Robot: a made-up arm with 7 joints. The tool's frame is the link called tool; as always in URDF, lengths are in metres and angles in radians. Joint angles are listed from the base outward. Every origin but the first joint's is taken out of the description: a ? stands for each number. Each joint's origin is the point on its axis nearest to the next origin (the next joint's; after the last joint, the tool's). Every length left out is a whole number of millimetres.
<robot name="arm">
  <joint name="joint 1" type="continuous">
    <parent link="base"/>
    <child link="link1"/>
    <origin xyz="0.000 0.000 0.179" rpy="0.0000 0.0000 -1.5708"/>
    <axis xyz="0 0 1"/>
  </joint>
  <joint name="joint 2" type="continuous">
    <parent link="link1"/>
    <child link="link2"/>
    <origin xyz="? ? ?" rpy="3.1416 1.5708 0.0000"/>
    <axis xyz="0 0 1"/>
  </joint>
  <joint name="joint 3" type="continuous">
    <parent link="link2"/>
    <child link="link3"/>
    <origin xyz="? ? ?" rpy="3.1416 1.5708 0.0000"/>
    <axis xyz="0 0 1"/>
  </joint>
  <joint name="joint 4" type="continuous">
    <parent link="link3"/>
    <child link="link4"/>
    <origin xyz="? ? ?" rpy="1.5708 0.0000 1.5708"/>
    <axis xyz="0 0 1"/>
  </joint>
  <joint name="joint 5" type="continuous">
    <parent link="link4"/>
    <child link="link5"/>
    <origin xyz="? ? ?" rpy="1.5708 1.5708 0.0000"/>
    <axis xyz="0 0 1"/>
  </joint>
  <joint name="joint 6" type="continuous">
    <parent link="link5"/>
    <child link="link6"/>
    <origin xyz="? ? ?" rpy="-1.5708 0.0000 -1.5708"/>
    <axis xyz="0 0 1"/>
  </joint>
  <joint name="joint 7" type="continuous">
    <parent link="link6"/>
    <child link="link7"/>
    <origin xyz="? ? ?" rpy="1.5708 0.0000 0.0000"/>
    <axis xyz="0 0 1"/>
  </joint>
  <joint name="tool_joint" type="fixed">
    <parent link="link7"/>
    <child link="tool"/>
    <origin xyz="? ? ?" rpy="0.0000 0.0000 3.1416"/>
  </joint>
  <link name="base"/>
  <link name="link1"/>
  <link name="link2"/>
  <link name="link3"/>
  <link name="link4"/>
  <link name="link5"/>
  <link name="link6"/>
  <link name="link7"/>
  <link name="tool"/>
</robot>
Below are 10 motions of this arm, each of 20 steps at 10 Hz.
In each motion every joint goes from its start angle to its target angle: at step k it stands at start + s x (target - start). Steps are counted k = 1, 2, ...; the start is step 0. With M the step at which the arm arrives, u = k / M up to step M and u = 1 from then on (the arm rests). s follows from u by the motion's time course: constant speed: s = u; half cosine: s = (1 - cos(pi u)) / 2; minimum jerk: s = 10 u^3 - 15 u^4 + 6 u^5.
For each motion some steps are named. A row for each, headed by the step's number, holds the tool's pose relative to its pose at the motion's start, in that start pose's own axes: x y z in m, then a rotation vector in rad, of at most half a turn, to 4 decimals.
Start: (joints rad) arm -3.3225 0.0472 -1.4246 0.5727 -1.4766 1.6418 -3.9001
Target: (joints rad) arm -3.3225 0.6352 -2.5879 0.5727 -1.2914 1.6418 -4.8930
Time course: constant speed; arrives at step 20
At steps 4, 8, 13, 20:
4: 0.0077 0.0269 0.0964 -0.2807 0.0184 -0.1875
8: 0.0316 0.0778 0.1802 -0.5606 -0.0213 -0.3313
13: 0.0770 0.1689 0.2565 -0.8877 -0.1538 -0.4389
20: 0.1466 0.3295 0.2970 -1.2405 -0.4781 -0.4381

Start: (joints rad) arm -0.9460 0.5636 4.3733 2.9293 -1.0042 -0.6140 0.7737
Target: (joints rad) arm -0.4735 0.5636 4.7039 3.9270 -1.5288 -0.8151 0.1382
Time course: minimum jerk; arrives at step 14
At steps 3, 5, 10, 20:
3: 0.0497 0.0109 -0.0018 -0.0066 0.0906 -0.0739
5: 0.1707 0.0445 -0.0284 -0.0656 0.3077 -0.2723
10: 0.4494 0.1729 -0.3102 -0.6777 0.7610 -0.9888
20: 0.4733 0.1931 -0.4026 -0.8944 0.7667 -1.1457

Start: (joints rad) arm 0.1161 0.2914 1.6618 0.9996 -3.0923 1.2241 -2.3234
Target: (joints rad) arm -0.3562 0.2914 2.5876 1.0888 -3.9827 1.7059 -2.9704
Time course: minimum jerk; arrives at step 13
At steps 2, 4, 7, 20:
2: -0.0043 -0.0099 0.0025 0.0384 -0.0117 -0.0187
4: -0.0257 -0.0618 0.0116 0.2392 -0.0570 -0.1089
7: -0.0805 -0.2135 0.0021 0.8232 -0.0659 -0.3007
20: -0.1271 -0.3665 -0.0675 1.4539 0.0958 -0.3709

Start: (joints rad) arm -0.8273 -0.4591 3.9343 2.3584 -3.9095 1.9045 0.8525
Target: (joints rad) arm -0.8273 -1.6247 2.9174 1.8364 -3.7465 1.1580 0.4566
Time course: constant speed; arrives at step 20
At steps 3, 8, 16, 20:
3: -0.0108 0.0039 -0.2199 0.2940 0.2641 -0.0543
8: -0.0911 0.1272 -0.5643 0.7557 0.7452 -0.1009
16: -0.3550 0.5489 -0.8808 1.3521 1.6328 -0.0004
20: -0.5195 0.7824 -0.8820 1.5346 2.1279 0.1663

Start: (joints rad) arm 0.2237 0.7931 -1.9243 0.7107 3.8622 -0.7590 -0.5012
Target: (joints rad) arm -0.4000 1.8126 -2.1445 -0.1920 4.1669 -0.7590 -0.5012
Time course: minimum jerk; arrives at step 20
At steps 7, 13, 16, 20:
7: 0.0687 -0.0819 0.0378 0.2356 0.0856 0.2848
13: 0.2740 -0.1945 0.0430 0.7493 0.1367 0.9695
16: 0.3463 -0.2012 0.0327 0.9204 0.1014 1.1906
20: 0.3694 -0.2003 0.0292 0.9765 0.0836 1.2600

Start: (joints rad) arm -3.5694 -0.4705 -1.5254 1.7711 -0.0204 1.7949 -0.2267
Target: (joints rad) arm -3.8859 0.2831 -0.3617 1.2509 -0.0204 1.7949 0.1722
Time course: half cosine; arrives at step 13
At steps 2, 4, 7, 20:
2: 0.0101 -0.0449 0.0121 -0.0395 -0.0334 -0.0262
4: 0.0314 -0.1625 0.0661 -0.1568 -0.1405 -0.0901
7: 0.0351 -0.3554 0.2699 -0.4408 -0.4340 -0.1871
20: -0.0731 -0.4328 0.5941 -0.8239 -0.8908 -0.2630

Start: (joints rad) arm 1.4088 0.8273 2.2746 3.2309 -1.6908 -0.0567 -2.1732
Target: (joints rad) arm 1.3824 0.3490 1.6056 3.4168 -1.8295 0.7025 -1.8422
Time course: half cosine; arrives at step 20
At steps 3, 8, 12, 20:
3: -0.0030 0.0206 0.0013 0.0115 0.0126 -0.0247
8: -0.0253 0.1311 -0.0037 0.0880 0.0285 -0.1508
12: -0.0599 0.2499 -0.0327 0.1838 -0.0489 -0.2554
20: -0.1087 0.3825 -0.0993 0.2844 -0.2367 -0.3063

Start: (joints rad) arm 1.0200 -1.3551 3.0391 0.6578 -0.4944 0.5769 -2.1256
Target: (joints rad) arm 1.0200 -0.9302 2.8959 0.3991 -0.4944 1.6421 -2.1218
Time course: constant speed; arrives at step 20
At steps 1, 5, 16, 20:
1: 0.0031 -0.0099 -0.0004 0.0407 0.0240 0.0095
5: 0.0182 -0.0499 -0.0029 0.1991 0.1256 0.0474
16: 0.0801 -0.1543 -0.0192 0.5974 0.4477 0.1346
20: 0.1079 -0.1876 -0.0286 0.7298 0.5777 0.1531

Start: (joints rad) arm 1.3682 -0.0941 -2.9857 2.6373 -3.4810 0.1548 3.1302
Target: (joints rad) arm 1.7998 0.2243 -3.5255 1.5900 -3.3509 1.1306 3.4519
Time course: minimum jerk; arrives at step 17
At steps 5, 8, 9, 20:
5: -0.0278 -0.0196 0.0002 0.0356 0.0429 0.0586
8: -0.0842 -0.0359 -0.0194 0.0714 0.1128 0.1847
9: -0.1068 -0.0360 -0.0335 0.0742 0.1370 0.2373
20: -0.2005 -0.0153 -0.1276 0.0253 0.2284 0.4664

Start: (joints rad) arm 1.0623 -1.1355 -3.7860 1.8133 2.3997 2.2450 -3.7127
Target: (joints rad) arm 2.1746 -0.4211 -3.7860 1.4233 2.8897 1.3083 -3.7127
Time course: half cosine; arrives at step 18
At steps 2, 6, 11, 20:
2: -0.0018 0.0007 0.0242 -0.0033 -0.0015 -0.0072
6: 0.0105 0.0069 0.1972 -0.0509 -0.0215 -0.0341
11: 0.1417 0.0280 0.4750 -0.1946 -0.0944 0.0793
20: 0.3097 0.0507 0.6148 -0.2602 -0.1591 0.3348

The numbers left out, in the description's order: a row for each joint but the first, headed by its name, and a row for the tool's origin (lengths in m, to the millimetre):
joint 2: 0.000 0.000 0.000
joint 3: -0.347 0.000 0.000
joint 4: 0.000 0.053 0.000
joint 5: 0.100 -0.444 0.000
joint 6: 0.000 0.000 0.000
joint 7: -0.071 -0.091 0.000
tool: 0.000 0.000 0.000

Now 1 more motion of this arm.
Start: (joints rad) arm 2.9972 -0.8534 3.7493 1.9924 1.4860 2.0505 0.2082
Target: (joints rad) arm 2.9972 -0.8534 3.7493 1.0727 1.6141 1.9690 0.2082
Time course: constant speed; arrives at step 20
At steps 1, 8, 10, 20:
1: 0.0087 0.0193 -0.0004 0.0262 -0.0052 0.0378
8: 0.0472 0.1623 0.0092 0.2071 -0.0331 0.3059
10: 0.0506 0.2045 0.0158 0.2577 -0.0383 0.3838
20: 0.0161 0.4082 0.0723 0.4997 -0.0478 0.7824

